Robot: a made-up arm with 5 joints.
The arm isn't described. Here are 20 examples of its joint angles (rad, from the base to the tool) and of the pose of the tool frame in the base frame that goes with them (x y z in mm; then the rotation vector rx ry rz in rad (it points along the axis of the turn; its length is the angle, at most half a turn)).
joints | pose
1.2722 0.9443 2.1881 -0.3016 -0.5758 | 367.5 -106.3 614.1 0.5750 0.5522 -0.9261
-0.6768 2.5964 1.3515 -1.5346 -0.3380 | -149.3 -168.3 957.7 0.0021 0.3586 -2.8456
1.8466 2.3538 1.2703 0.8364 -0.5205 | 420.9 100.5 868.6 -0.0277 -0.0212 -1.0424
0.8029 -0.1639 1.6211 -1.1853 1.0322 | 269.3 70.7 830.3 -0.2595 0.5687 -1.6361
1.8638 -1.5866 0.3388 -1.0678 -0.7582 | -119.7 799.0 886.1 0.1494 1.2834 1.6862
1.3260 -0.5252 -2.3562 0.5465 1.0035 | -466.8 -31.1 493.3 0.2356 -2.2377 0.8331
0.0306 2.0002 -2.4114 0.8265 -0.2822 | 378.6 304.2 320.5 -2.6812 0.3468 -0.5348
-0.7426 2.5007 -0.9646 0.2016 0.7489 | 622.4 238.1 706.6 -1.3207 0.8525 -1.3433
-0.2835 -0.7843 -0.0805 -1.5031 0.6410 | 29.6 -314.1 800.8 1.9900 -0.0875 0.3547
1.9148 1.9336 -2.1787 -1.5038 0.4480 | -161.8 -29.9 17.8 -2.1191 -0.6730 1.6949
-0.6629 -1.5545 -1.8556 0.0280 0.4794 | -249.3 45.8 103.2 1.9877 -2.3457 -0.1772
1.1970 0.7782 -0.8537 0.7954 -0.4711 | 138.7 382.4 97.0 -2.3012 0.3851 -0.1080
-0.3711 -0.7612 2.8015 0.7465 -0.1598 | -330.2 538.3 689.5 0.1407 -2.3676 -1.8937
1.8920 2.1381 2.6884 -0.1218 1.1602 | -160.7 -202.5 554.3 1.4309 0.4068 -2.0547
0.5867 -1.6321 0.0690 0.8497 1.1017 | -286.4 203.0 858.7 -0.6595 -0.8710 1.1406
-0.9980 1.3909 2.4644 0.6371 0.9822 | 66.7 598.9 581.8 1.1919 2.6828 1.0393
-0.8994 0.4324 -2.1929 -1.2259 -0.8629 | -592.6 607.7 508.5 -0.8200 -2.5380 0.4675
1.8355 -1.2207 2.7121 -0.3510 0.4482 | 94.7 -288.2 497.8 -2.0257 1.6842 -1.5697
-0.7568 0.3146 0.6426 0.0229 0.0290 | 297.0 218.7 1074.1 0.8548 0.5684 0.4079
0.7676 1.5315 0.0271 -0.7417 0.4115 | 211.0 668.8 970.0 -0.5844 -0.8669 -1.3039
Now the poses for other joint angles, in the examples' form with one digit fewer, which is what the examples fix.
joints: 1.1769 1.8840 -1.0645 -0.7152 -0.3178
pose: 428 683 114 -2.146 -0.729 -0.064
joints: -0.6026 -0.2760 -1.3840 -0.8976 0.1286
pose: -684 -22 592 1.167 -2.080 0.268
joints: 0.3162 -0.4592 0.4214 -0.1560 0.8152
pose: 32 440 1039 -0.198 0.114 0.068
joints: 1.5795 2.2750 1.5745 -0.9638 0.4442
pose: -311 315 791 0.879 -1.593 -2.151
